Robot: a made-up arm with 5 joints. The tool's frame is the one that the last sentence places. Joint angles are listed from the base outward.
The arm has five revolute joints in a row. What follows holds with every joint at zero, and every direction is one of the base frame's. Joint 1 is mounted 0.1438 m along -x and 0.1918 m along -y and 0.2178 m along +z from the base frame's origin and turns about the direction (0.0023, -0.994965, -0.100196). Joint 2 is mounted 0.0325 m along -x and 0.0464 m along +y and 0.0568 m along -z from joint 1 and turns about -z. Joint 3 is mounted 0.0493 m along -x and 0.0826 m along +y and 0.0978 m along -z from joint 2 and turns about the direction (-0.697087, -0.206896, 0.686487). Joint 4 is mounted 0.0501 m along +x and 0.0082 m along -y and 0.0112 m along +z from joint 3 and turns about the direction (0.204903, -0.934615, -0.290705). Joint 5 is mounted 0.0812 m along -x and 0.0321 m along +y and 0.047 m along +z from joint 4 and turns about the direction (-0.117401, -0.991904, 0.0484). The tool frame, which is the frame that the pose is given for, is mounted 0.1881 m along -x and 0.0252 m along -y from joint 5; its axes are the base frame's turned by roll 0.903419, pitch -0.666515 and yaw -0.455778 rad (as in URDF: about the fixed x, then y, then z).
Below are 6 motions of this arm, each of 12 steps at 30 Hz.
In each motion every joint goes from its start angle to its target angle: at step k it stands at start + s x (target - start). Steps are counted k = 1, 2, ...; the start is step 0. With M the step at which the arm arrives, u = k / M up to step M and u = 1 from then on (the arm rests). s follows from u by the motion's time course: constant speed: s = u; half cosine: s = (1 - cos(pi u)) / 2; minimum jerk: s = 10 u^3 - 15 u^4 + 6 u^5.
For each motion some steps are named. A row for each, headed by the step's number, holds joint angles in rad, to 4 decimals.
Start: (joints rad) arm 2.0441 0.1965 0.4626 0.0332 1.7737
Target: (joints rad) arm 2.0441 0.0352 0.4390 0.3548 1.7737
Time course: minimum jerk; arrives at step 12
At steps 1, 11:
1: 2.0441 0.1957 0.4625 0.0348 1.7737
11: 2.0441 0.0360 0.4391 0.3532 1.7737

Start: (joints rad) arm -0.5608 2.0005 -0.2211 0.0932 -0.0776
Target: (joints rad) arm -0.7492 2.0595 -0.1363 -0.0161 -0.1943
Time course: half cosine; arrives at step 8
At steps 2, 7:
2: -0.5884 2.0091 -0.2087 0.0772 -0.0947
7: -0.7420 2.0573 -0.1395 -0.0119 -0.1899

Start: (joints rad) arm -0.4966 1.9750 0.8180 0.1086 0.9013
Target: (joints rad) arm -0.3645 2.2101 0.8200 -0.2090 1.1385
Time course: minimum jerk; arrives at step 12
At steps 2, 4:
2: -0.4919 1.9833 0.8181 0.0973 0.9097
4: -0.4689 2.0243 0.8184 0.0419 0.9511

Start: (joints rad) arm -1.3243 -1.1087 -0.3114 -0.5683 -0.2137
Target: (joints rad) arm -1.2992 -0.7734 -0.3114 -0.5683 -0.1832
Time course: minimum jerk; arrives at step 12
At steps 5, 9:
5: -1.3156 -0.9925 -0.3114 -0.5683 -0.2031
9: -1.3018 -0.8081 -0.3114 -0.5683 -0.1864

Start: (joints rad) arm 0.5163 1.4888 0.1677 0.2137 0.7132
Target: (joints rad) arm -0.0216 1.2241 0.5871 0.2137 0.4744
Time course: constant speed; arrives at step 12
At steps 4, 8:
4: 0.3370 1.4006 0.3075 0.2137 0.6336
8: 0.1577 1.3123 0.4473 0.2137 0.5540

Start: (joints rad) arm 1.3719 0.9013 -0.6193 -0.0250 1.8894
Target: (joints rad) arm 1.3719 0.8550 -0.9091 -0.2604 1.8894
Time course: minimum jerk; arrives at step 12
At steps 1, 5, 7, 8, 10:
1: 1.3719 0.9011 -0.6208 -0.0262 1.8894
5: 1.3719 0.8853 -0.7198 -0.1066 1.8894
7: 1.3719 0.8710 -0.8086 -0.1788 1.8894
8: 1.3719 0.8647 -0.8483 -0.2110 1.8894
10: 1.3719 0.8566 -0.8988 -0.2520 1.8894

